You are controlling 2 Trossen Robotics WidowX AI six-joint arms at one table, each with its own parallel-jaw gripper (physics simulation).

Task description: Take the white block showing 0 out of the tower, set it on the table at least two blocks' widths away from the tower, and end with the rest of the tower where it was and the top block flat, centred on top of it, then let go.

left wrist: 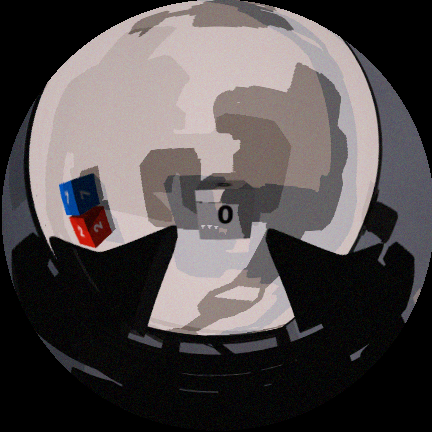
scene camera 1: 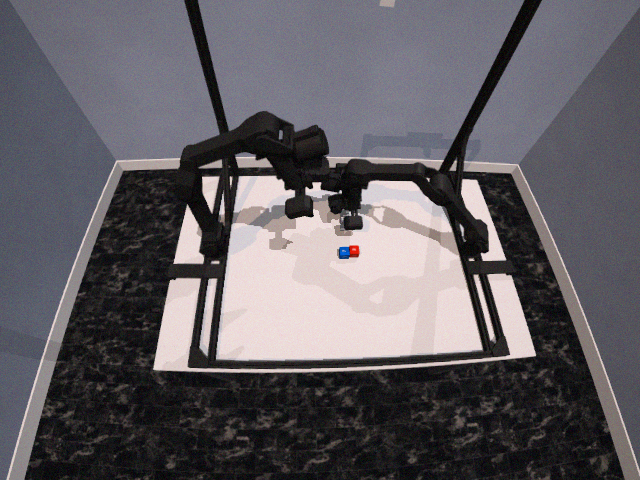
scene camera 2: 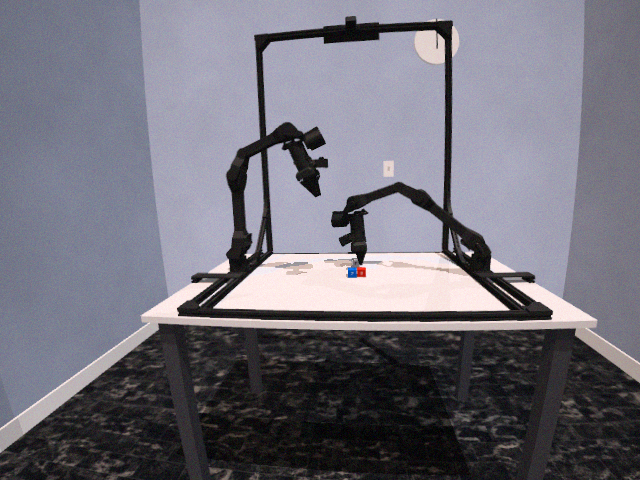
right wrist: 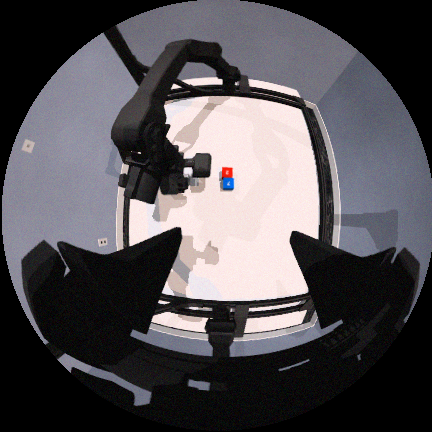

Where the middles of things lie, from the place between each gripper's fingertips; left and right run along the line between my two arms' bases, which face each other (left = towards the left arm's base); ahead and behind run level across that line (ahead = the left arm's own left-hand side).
Labels:
My right hand is 29 cm above the blue block showing 7 (left wrist: 78, 195) and 12 cm to the right of it. From my right hand the other things lie so: red block showing 2 (left wrist: 91, 227) (29 cm below, 15 cm to the left).
Now: left hand 14 cm short of the red block showing 2. From my left hand the other things lie so: blue block showing 7 (14 cm ahead, 3 cm to the right).

